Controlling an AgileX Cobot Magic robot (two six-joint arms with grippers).
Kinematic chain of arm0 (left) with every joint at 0, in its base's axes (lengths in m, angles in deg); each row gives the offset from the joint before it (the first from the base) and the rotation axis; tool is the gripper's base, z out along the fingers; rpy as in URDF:
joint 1: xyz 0 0 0.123 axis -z
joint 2: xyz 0 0 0 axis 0.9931 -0.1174 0
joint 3: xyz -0.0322 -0.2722 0.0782 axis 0.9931 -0.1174 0
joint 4: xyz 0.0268 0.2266 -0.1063 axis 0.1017 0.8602 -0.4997
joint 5: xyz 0 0 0 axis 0.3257 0.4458 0.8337
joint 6: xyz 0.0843 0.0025 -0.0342 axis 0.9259 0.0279 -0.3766
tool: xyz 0 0 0 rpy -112.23 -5.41 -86.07
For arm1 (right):
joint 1: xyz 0 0 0.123 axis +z
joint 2: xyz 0 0 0 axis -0.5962 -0.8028 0
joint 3: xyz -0.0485 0.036 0.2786 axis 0.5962 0.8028 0
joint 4: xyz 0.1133 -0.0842 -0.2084 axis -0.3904 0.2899 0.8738
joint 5: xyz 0 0 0 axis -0.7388 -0.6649 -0.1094
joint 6: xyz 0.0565 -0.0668 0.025 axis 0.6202 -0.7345 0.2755
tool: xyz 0 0 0 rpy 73.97 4.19 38.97
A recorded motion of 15 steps. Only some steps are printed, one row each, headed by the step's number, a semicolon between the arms.
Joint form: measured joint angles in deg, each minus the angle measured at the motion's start. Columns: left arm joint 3, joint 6, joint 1, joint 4, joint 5, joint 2; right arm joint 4, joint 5, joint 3, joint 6, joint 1, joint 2.
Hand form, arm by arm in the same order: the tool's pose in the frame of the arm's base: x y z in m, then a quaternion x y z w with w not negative. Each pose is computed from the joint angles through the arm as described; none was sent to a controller.
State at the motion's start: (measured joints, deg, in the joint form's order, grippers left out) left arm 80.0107 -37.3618 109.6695 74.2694 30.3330 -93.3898; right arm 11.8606 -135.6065 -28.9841 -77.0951 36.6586 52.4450
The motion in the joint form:
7: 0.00 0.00 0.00 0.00 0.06 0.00; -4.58 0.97 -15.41 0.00 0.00 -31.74
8: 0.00 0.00 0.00 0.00 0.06 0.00; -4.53 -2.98 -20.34 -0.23 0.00 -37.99
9: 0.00 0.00 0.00 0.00 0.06 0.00; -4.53 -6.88 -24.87 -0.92 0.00 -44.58
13: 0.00 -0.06 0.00 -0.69 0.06 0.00; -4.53 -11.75 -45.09 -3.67 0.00 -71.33
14: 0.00 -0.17 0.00 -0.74 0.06 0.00; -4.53 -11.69 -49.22 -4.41 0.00 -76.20
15: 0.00 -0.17 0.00 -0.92 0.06 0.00; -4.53 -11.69 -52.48 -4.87 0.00 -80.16
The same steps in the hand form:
7: 0.2681 -0.1332 0.1451 0.07880 0.99598 -0.01585 0.03943; 0.1484 0.0078 0.3304 0.02858 0.94628 0.05406 0.31752
8: 0.2681 -0.1332 0.1451 0.07880 0.99598 -0.01585 0.03943; 0.1693 0.0080 0.3354 0.02567 0.96001 0.05257 0.27379
9: 0.2681 -0.1332 0.1451 0.07880 0.99598 -0.01585 0.03943; 0.1922 0.0083 0.3348 0.01923 0.97313 0.05059 0.22381
13: 0.2677 -0.1338 0.1451 0.07397 0.99635 -0.01977 0.03786; 0.3075 0.0088 0.3154 -0.00370 0.99078 0.04642 0.12719
14: 0.2677 -0.1339 0.1451 0.07271 0.99644 -0.02008 0.03772; 0.3304 0.0088 0.3081 -0.00978 0.99148 0.04564 0.12161
15: 0.2676 -0.1341 0.1451 0.07158 0.99651 -0.02110 0.03731; 0.3483 0.0088 0.3001 -0.01348 0.99216 0.04522 0.11573

